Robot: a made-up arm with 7 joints.
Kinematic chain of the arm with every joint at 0, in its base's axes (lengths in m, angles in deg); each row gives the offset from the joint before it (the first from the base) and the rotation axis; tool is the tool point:
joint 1: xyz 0 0 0.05 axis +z
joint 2: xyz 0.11 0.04 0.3 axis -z
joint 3: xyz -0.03 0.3 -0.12 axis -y
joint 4: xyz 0.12 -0.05 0 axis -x
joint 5: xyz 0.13 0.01 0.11 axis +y
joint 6: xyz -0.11 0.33 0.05 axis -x
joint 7: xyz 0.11 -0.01 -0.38 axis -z
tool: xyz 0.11 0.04 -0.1
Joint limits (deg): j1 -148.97..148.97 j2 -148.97..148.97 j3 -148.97..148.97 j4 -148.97..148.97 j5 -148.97..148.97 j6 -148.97..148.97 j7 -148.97..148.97
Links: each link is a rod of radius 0.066 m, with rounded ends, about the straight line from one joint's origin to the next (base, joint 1, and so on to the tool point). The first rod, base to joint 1, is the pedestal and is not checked.
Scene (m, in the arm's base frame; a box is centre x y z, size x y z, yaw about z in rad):
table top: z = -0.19
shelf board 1: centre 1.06 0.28 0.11 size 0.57 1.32 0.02 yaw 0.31
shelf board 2: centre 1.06 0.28 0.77 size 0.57 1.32 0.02 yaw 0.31
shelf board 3: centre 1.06 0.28 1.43 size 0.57 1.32 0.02 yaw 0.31
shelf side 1: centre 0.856 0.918 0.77 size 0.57 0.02 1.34 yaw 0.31
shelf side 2: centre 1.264 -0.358 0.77 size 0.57 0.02 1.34 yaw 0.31
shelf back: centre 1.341 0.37 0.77 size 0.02 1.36 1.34 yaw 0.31
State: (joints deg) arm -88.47 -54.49 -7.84 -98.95 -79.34 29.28 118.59
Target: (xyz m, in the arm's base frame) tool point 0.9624 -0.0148 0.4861
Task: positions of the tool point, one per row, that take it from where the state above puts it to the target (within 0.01 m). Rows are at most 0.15 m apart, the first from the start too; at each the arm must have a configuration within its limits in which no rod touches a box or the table.
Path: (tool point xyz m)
1: 0.6697 -0.2434 0.2157
2: 0.7516 -0.2386 0.2933
3: 0.8311 -0.1981 0.3697
4: 0.9034 -0.1223 0.4365
5: 0.9624 -0.0148 0.4861

